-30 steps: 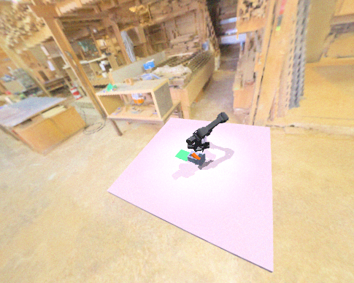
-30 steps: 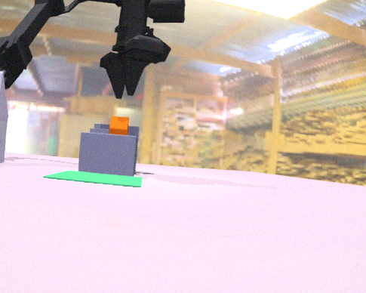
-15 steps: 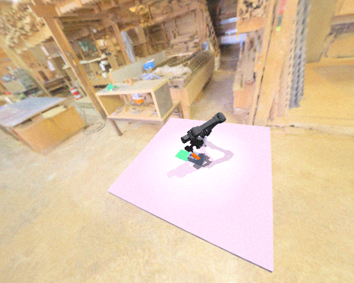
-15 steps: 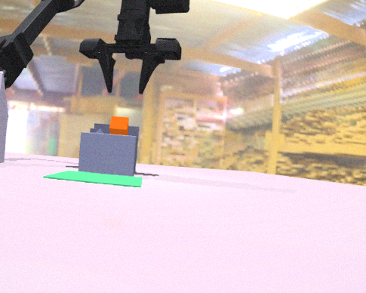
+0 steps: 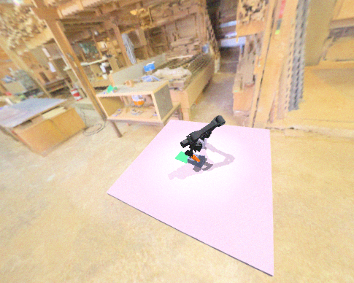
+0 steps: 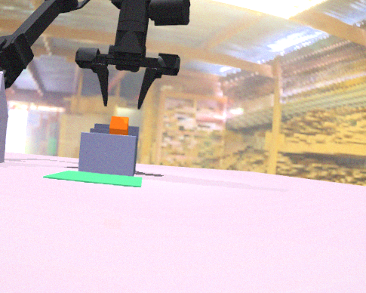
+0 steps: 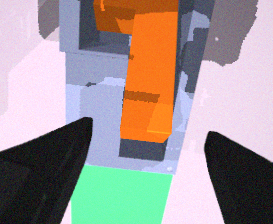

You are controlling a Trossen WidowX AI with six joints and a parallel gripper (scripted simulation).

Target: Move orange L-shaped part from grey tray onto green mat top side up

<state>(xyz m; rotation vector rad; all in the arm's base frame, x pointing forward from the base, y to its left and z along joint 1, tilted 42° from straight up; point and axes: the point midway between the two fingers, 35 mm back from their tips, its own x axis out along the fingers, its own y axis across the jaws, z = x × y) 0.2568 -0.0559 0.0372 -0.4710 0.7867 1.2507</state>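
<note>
The orange L-shaped part is 70 mm below my gripper tip, 40 mm to the left of it and 10 mm behind it. Round my gripper tip: green mat 140 mm to the right, 130 mm below, 50 mm behind.
</note>
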